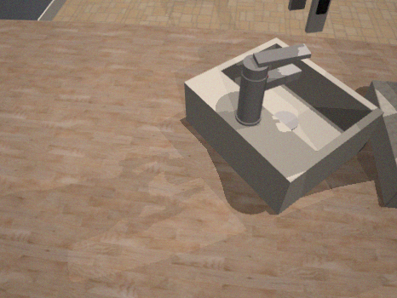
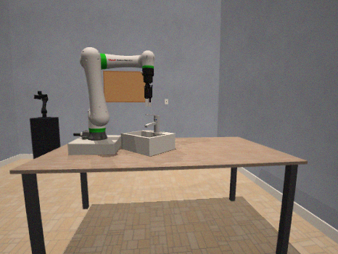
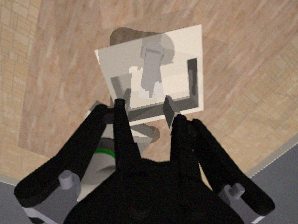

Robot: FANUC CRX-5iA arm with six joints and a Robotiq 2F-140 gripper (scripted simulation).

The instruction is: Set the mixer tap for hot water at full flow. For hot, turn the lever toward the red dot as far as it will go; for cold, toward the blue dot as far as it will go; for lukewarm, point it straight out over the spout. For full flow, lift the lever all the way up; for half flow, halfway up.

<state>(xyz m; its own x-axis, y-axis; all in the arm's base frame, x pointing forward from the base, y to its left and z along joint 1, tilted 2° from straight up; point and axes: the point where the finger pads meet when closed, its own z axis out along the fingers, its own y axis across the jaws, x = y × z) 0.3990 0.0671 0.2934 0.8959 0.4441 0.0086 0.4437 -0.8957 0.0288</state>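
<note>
My hand is 2 cm short of the flat lever, 1 cm to the right of it and 10 cm above it. The rest, counted from my hand: sink basin (1 cm behind, 6 cm to the right, 33 cm below); grey mixer tap (5 cm ahead, 2 cm to the left, 14 cm below).
</note>
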